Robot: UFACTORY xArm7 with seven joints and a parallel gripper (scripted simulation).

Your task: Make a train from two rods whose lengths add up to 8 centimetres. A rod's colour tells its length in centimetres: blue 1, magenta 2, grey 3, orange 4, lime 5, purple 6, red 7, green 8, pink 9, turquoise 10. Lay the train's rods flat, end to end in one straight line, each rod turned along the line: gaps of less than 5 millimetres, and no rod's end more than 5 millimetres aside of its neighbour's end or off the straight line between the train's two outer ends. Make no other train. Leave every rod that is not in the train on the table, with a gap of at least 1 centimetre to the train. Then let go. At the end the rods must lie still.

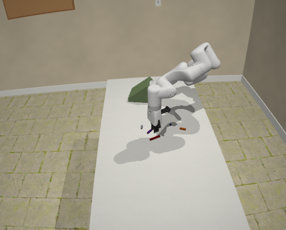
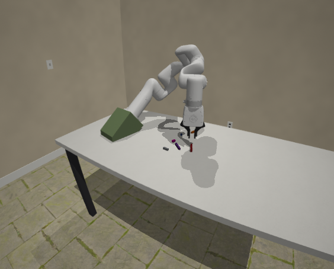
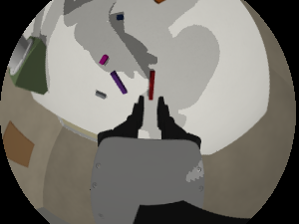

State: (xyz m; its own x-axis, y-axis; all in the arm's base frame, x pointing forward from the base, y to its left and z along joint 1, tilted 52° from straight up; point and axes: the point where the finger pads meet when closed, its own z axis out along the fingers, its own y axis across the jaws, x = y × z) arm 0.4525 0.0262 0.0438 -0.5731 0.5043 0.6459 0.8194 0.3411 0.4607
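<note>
Now: the red rod 8 cm below my hand. Round my hand: magenta rod: 12 cm behind, 8 cm below; then grey rod: 9 cm behind, 10 cm to the right, 8 cm below; then purple rod: 6 cm behind, 4 cm to the right, 8 cm below.
</note>
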